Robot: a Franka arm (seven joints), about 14 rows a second.
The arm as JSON. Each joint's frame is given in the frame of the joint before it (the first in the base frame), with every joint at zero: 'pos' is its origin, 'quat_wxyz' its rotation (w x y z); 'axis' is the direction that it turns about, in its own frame. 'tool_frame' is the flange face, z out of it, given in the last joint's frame.
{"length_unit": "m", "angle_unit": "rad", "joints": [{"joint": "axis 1", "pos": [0.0, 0.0, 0.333], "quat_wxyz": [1.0, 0.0, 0.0, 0.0], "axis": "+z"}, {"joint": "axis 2", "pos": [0.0, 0.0, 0.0], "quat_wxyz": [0.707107, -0.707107, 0.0, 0.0], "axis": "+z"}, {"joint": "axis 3", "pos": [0.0, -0.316, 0.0], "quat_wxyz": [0.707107, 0.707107, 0.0, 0.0], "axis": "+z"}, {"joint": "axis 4", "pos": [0.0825, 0.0, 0.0], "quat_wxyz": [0.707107, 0.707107, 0.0, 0.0], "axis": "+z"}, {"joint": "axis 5", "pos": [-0.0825, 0.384, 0.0], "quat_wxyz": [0.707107, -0.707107, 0.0, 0.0], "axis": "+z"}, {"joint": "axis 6", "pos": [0.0, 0.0, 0.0], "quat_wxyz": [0.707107, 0.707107, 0.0, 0.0], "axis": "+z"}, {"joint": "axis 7", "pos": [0.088, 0.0, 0.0], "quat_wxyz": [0.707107, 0.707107, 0.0, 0.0], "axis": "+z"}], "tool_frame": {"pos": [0.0, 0.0, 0.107], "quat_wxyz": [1.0, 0.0, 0.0, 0.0]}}
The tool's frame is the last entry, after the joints.
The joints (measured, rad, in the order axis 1, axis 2, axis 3, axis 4, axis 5, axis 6, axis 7), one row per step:
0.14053 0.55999 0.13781 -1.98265 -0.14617 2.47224 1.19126
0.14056 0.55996 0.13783 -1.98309 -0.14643 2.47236 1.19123
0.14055 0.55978 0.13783 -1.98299 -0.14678 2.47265 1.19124
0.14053 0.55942 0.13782 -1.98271 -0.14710 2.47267 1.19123
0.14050 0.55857 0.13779 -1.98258 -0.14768 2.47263 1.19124
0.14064 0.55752 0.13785 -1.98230 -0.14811 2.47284 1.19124
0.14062 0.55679 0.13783 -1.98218 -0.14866 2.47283 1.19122
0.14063 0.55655 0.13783 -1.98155 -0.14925 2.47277 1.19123
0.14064 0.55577 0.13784 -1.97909 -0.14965 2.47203 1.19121
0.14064 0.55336 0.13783 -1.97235 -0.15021 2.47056 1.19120
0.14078 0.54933 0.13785 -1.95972 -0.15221 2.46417 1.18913
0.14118 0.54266 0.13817 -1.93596 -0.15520 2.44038 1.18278
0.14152 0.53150 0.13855 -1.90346 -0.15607 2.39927 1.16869
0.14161 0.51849 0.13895 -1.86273 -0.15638 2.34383 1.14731
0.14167 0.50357 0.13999 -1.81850 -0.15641 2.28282 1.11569
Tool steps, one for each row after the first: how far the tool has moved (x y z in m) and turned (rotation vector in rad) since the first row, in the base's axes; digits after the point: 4 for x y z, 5 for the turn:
-0.0002 0.0000 -0.0001 -0.00019 0.00023 0.00032
-0.0001 0.0000 0.0000 -0.00022 -0.00038 0.00059
0.0001 0.0000 0.0004 -0.00027 -0.00109 0.00081
0.0003 0.0000 0.0009 -0.00045 -0.00214 0.00121
0.0005 0.0002 0.0017 -0.00036 -0.00373 0.00174
0.0007 0.0002 0.0021 -0.00053 -0.00467 0.00216
0.0010 0.0003 0.0025 -0.00068 -0.00558 0.00260
0.0019 0.0004 0.0038 -0.00043 -0.00812 0.00277
0.0046 0.0009 0.0076 0.00076 -0.01576 0.00272
0.0092 0.0017 0.0143 0.00115 -0.02634 0.00554
0.0161 0.0028 0.0254 -0.00201 -0.03416 0.01275
0.0246 0.0037 0.0416 -0.00725 -0.03798 0.02478
0.0339 0.0043 0.0615 -0.01466 -0.03766 0.04214
0.0428 0.0049 0.0842 -0.02179 -0.03658 0.06918

